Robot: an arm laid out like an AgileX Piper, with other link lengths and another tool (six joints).
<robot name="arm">
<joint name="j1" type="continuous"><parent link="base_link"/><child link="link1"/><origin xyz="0 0 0.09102" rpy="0 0 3.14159"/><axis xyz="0 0 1"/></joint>
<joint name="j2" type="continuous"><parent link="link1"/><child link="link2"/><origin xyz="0 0 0" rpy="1.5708 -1.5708 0"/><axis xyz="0 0 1"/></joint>
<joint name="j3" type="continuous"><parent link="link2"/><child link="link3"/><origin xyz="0.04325 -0.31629 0" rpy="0 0 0"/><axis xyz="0 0 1"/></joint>
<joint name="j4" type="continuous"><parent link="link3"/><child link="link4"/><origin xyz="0.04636 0.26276 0" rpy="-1.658 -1.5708 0"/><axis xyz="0 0 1"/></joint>
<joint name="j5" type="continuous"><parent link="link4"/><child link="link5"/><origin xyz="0 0 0" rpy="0 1.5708 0"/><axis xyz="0 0 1"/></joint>
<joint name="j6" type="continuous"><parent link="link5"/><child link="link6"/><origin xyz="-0.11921 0 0" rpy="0 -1.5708 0"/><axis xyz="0 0 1"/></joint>
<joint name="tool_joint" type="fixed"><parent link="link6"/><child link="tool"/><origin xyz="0.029 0.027 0.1" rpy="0 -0.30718 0.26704"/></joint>
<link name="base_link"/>
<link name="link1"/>
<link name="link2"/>
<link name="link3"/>
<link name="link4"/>
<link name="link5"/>
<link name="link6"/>
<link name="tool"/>
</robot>
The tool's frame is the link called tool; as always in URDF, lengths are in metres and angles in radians. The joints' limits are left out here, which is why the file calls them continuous.
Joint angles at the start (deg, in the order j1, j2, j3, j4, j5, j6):
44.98 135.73 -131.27 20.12 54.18 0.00
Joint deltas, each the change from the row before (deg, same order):
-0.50 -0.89 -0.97 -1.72 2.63 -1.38
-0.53 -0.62 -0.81 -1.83 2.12 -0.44
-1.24 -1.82 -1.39 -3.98 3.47 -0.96
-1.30 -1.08 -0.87 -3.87 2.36 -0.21
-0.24 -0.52 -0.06 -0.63 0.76 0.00
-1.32 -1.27 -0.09 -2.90 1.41 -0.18
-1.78 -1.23 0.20 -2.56 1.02 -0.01
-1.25 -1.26 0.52 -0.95 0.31 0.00
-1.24 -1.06 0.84 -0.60 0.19 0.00
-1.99 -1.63 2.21 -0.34 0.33 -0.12
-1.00 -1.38 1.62 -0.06 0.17 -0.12
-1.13 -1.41 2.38 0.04 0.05 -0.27
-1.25 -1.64 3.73 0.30 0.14 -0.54
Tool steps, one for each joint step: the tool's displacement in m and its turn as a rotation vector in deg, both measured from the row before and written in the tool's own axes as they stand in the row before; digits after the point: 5 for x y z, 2 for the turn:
-0.00713 0.00178 -0.01051 -0.42 -1.48 -2.47
-0.00926 0.00223 -0.00673 -0.22 -1.71 -1.36
-0.02206 0.00898 -0.01826 -1.55 -3.68 -2.26
-0.02533 0.00726 -0.00738 -1.00 -3.98 -0.94
-0.00510 0.00083 -0.00388 -0.04 -0.69 -0.14
-0.02414 0.00638 -0.00604 -0.88 -3.23 -0.15
-0.02835 0.00697 -0.00291 -0.66 -3.23 0.64
-0.01792 0.00531 -0.00499 -0.56 -1.44 0.86
-0.01625 0.00298 -0.00170 -0.07 -1.22 0.86
-0.02359 -0.00078 0.00154 0.96 -1.58 1.18
-0.01243 -0.00121 -0.00236 0.46 -0.68 0.58
-0.01293 -0.00457 0.00134 1.04 -0.77 0.41
-0.01306 -0.01144 0.00573 2.20 -0.80 0.00

